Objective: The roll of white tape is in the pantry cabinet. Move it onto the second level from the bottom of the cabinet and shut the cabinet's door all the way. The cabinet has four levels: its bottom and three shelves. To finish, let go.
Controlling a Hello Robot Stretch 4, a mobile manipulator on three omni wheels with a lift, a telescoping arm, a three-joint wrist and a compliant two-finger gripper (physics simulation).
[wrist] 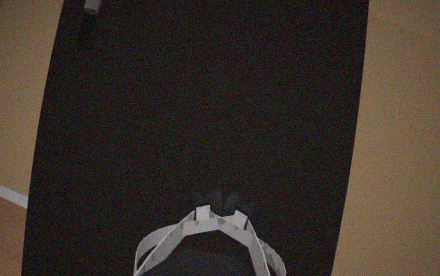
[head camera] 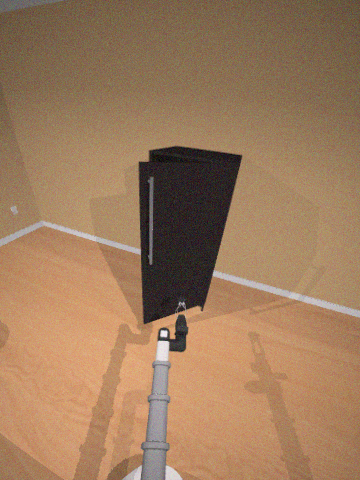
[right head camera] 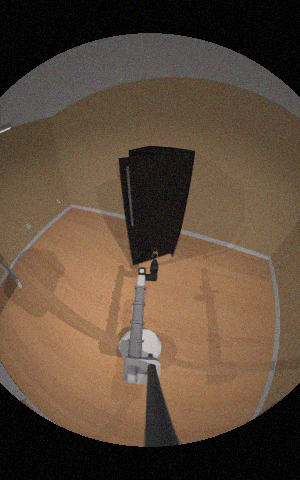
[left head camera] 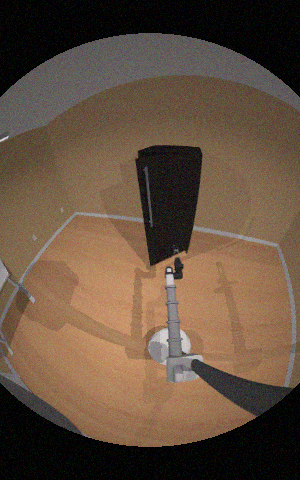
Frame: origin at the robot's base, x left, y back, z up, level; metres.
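Seen in the pictures: gripper, fingertip midpoint: (wrist: 223,205) (head camera: 181,296) (right head camera: 155,247) (left head camera: 174,245).
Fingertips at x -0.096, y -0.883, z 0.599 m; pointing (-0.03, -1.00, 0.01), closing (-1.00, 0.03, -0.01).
Note:
Offsets run from my fingertips to a thing's top centre. "spot": to the spot under its first point. Level surfaces: height alone.
The dark pantry cabinet (head camera: 210,155) (left head camera: 175,149) (right head camera: 165,149) stands by the wall. Its door (head camera: 182,225) (left head camera: 170,205) (right head camera: 152,210) (wrist: 215,110) is ajar, with a gap at the upper left in the head view. The long grey handle @(spot: dx +0.207, dy -0.060, dz +0.497 m) (head camera: 151,220) (left head camera: 148,197) (right head camera: 130,195) is on the door's left side; its end @(spot: dx +0.204, dy -0.061, dz +0.204 m) (wrist: 92,6) shows in the wrist view. The white tape and the shelves are hidden. My gripper (head camera: 181,304) (left head camera: 175,249) (right head camera: 155,254) (wrist: 223,205) is empty and nearly shut, its tips slightly apart, in front of the door's lower part. I cannot tell whether it touches.
The tan wall (head camera: 290,200) is behind the cabinet, with a white baseboard (head camera: 300,297) along the wood floor @(dz -0.626 m) (head camera: 210,400). My extended arm (head camera: 158,420) reaches over the floor. Part of a light-coloured piece of furniture (left head camera: 22,290) shows at the left edge of the left head view.

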